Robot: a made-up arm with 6 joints. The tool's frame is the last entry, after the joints.
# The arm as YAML. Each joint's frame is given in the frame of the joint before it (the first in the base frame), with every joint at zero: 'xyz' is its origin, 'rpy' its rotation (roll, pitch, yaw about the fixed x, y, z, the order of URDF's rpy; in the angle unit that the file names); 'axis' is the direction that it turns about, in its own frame. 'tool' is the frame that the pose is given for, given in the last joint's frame.
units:
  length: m
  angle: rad
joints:
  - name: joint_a
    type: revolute
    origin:
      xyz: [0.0, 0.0, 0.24]
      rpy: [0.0, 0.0, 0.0]
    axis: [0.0, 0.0, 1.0]
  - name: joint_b
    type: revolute
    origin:
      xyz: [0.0, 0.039, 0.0]
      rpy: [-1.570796, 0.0, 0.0]
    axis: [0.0, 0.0, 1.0]
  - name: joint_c
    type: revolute
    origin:
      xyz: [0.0, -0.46, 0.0]
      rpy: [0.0, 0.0, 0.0]
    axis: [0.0, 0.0, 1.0]
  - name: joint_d
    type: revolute
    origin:
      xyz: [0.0, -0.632, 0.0]
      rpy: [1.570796, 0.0, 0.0]
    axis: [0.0, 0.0, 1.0]
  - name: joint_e
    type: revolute
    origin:
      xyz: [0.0, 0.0, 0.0]
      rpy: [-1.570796, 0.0, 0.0]
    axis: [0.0, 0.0, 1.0]
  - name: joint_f
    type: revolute
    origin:
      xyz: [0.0, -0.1, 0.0]
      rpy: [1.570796, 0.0, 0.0]
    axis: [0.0, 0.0, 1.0]
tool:
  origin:
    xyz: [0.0, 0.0, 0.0]
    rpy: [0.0, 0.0, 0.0]
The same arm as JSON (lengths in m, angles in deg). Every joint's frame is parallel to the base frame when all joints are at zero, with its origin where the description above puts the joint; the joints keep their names.
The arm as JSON. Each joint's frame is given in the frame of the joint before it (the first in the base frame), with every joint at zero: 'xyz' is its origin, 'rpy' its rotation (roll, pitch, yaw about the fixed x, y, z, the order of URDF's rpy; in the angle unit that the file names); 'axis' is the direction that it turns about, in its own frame. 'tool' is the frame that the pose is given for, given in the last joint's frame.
{"units": {"length": "m", "angle": "deg"}, "joints": [{"name": "joint_a", "type": "revolute", "origin": {"xyz": [0.0, 0.0, 0.24], "rpy": [0.0, 0.0, 0.0]}, "axis": [0.0, 0.0, 1.0]}, {"name": "joint_b", "type": "revolute", "origin": {"xyz": [0.0, 0.039, 0.0], "rpy": [0.0, 0.0, 0.0]}, "axis": [0.0, 1.0, 0.0]}, {"name": "joint_c", "type": "revolute", "origin": {"xyz": [0.0, 0.0, 0.46], "rpy": [0.0, 0.0, 0.0]}, "axis": [0.0, 1.0, 0.0]}, {"name": "joint_d", "type": "revolute", "origin": {"xyz": [0.0, 0.0, 0.632], "rpy": [0.0, 0.0, 0.0]}, "axis": [0.0, 0.0, 1.0]}, {"name": "joint_e", "type": "revolute", "origin": {"xyz": [0.0, 0.0, 0.0], "rpy": [0.0, 0.0, 0.0]}, "axis": [0.0, 1.0, 0.0]}, {"name": "joint_f", "type": "revolute", "origin": {"xyz": [0.0, 0.0, 0.1], "rpy": [0.0, 0.0, 0.0]}, "axis": [0.0, 0.0, 1.0]}], "tool": {"origin": {"xyz": [0.0, 0.0, 0.0], "rpy": [0.0, 0.0, 0.0]}}}
